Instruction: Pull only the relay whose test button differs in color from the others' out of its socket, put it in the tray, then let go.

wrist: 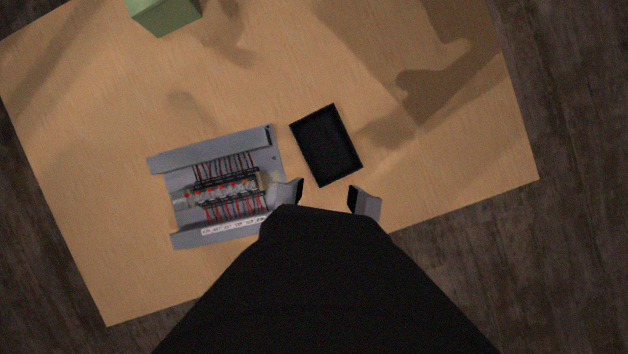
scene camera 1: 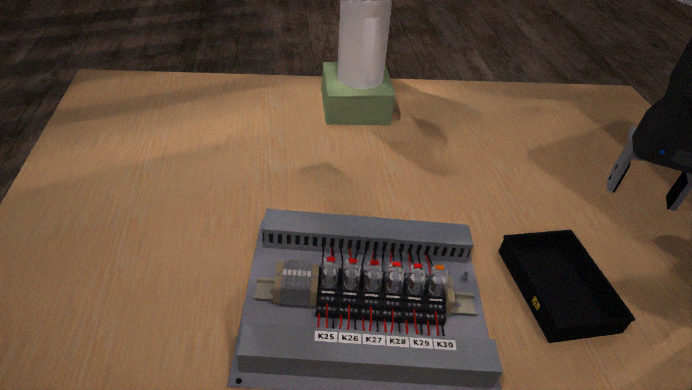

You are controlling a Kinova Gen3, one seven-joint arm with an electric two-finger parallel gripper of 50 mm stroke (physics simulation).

I see my gripper and a grey panel.
My gripper shows as well in the wrist view.
